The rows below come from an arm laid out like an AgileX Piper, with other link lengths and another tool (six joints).
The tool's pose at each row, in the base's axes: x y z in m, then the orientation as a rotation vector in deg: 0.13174 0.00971 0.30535 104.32 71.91 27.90; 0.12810 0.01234 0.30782 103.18 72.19 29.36; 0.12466 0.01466 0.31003 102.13 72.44 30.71; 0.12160 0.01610 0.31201 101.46 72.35 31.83; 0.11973 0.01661 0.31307 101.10 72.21 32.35; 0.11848 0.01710 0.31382 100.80 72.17 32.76
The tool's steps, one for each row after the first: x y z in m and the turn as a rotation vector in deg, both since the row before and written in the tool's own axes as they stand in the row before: 0.00047 -0.00040 -0.00509 -1.16 0.97 -0.19; 0.00040 -0.00037 -0.00467 -1.07 0.90 -0.16; -0.00015 -0.00016 -0.00391 -0.86 0.61 0.12; -0.00039 -0.00015 -0.00217 -0.48 0.23 0.08; -0.00012 -0.00007 -0.00153 -0.36 0.22 0.02
